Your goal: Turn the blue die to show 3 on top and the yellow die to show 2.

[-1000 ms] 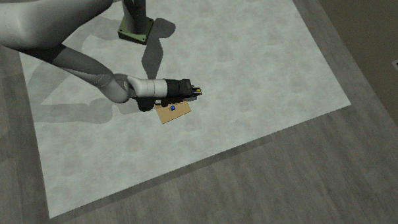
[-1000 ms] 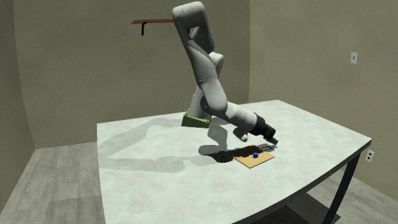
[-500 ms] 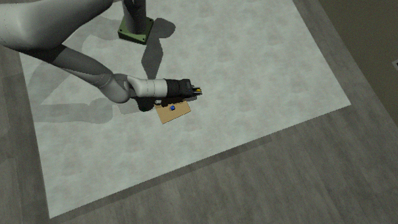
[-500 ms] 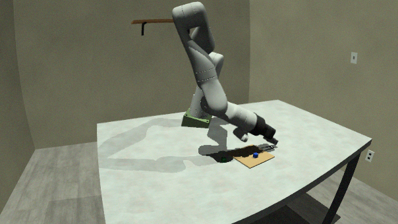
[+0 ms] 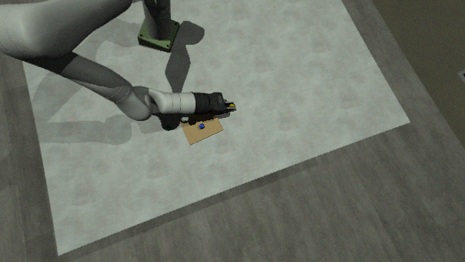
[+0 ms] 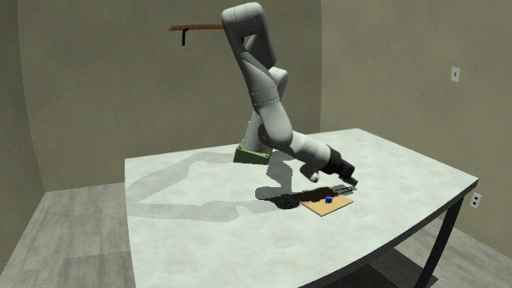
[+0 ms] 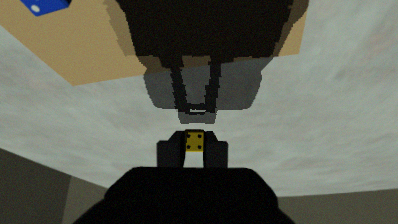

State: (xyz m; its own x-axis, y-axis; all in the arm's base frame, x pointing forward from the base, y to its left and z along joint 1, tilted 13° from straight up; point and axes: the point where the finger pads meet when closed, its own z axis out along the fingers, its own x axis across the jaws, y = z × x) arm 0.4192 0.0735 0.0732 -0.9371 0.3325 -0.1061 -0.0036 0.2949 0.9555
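My gripper is now 1 cm past the tan mat, 13 cm to the left of it and 3 cm above it. The rest, counted from my hand: yellow die: 1 cm to the left, 1 cm below; then blue die: 1 cm ahead, 13 cm to the right, 2 cm below; then green die: 5 cm behind, 24 cm to the right, 2 cm below.
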